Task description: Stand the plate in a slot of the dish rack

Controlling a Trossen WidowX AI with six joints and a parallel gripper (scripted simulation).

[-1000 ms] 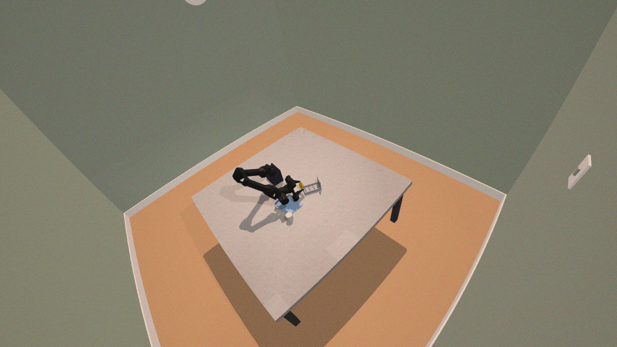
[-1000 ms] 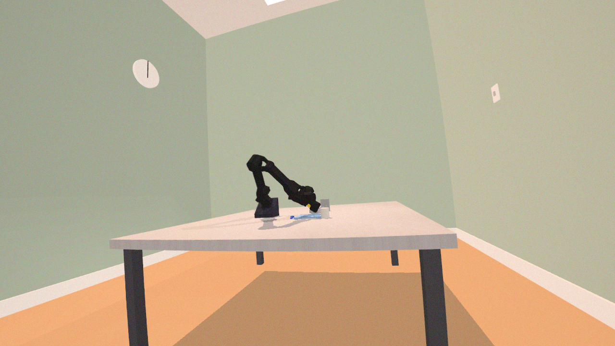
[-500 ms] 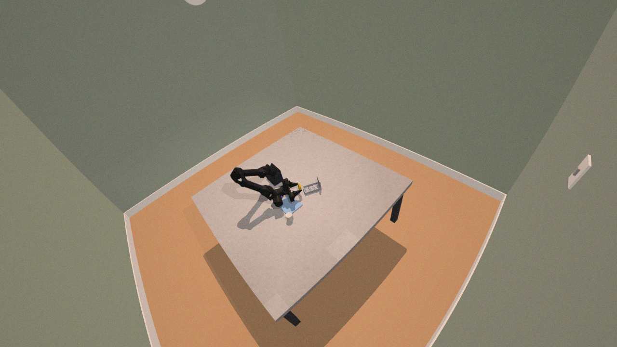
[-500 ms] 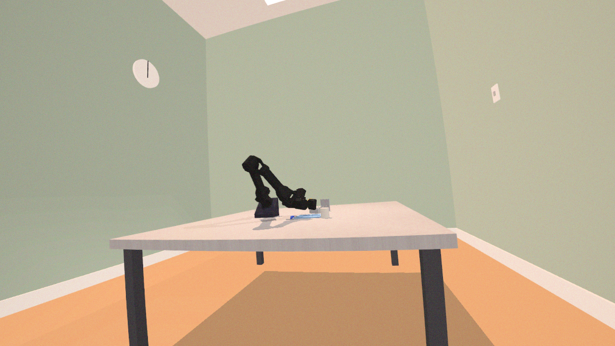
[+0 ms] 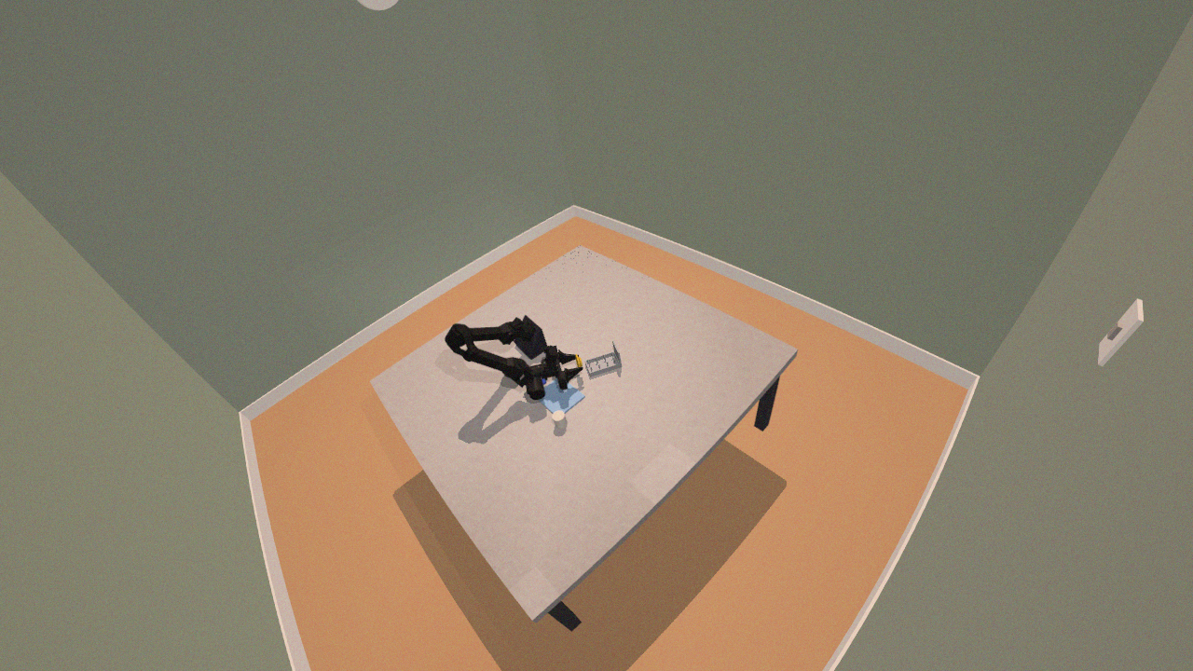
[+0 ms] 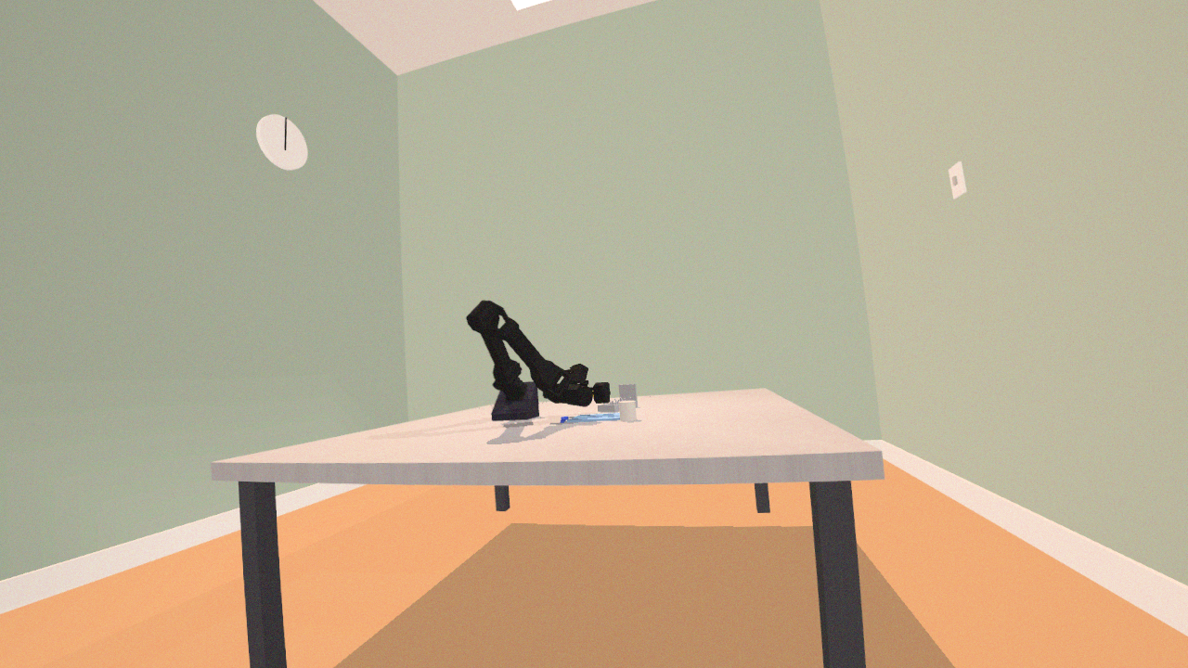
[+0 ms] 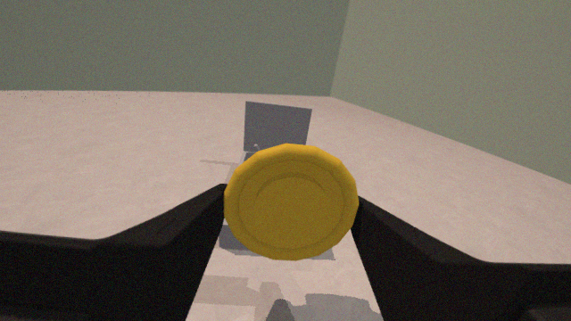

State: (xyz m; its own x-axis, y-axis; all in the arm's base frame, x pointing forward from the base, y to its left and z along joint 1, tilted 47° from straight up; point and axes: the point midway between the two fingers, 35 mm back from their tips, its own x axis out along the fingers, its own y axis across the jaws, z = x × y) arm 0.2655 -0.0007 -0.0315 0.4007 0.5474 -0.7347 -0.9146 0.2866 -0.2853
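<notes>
Right now the grey dish rack is 3 cm ahead of my gripper tip, 8 cm to the left of it and 4 cm below it. From my gripper tip the other things lie so: mat (3 cm ahead, 14 cm to the right, 6 cm below); then yellow plate (1 cm to the right); then white cup (13 cm ahead, 20 cm to the right, 4 cm below).
</notes>
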